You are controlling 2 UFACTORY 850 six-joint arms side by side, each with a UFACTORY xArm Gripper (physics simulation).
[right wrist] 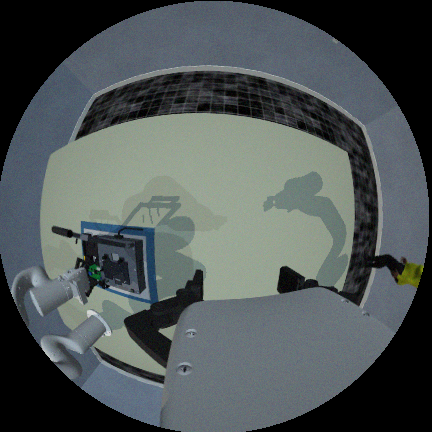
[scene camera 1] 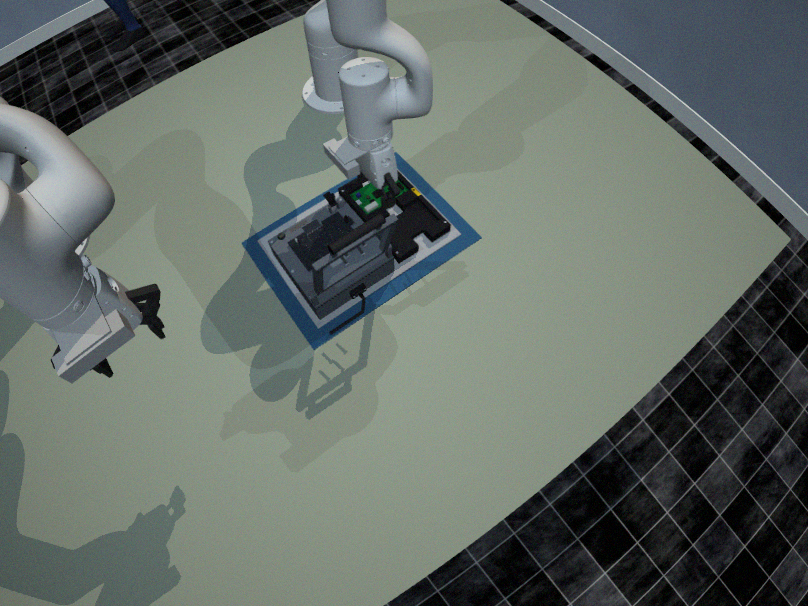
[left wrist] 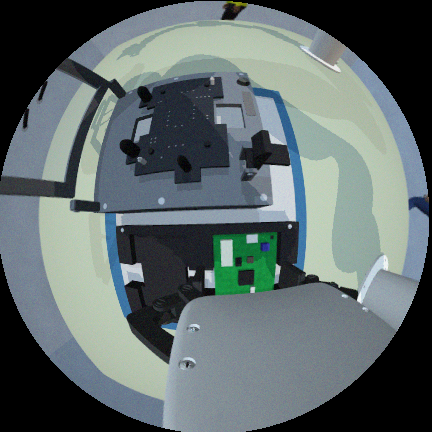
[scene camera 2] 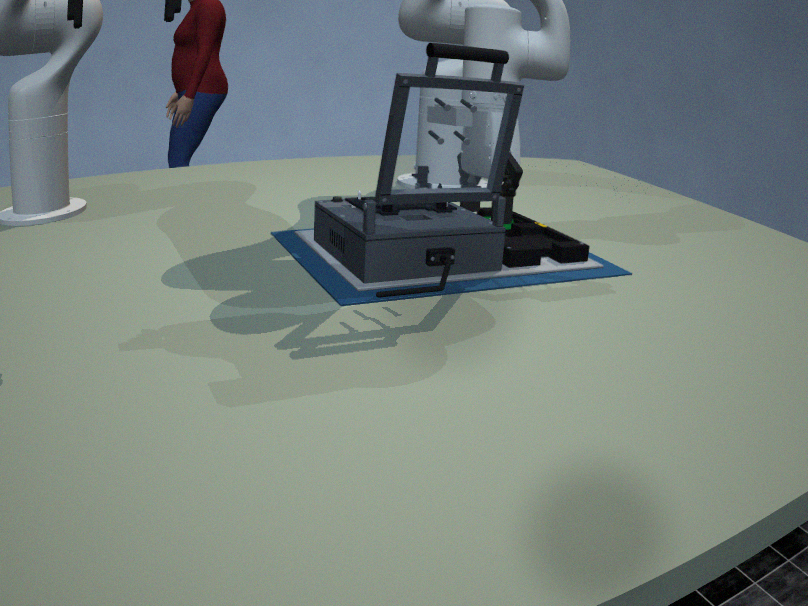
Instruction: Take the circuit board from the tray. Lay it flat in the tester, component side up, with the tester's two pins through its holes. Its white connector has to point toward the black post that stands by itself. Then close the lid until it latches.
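The green circuit board (scene camera 1: 375, 193) (left wrist: 230, 277) lies component side up in the black tray (scene camera 1: 417, 221) (left wrist: 170, 230). Its long white connector (left wrist: 226, 252) is near its left edge in the left wrist view. My left gripper (left wrist: 243, 276) is open, low over the tray, with a finger on either side of the board and small gaps beside it. The grey tester (scene camera 1: 287, 254) (scene camera 2: 398, 257) (left wrist: 130, 190) has its lid (scene camera 2: 391, 143) (left wrist: 85, 140) raised. Two pale pins (left wrist: 212, 81) (left wrist: 141, 160) and three black posts stand on it. My right gripper (scene camera 1: 135, 354) (right wrist: 242, 281) is open and empty, far from the tester.
Tester and tray stand on a blue-bordered mat (scene camera 1: 469, 236) (scene camera 2: 326, 280). The raised lid carries a black handle (scene camera 1: 355, 236) (scene camera 2: 466, 53). A black latch block (left wrist: 261, 147) stands at the tester's side. A black cable (scene camera 2: 411, 291) runs from the tester over the mat.
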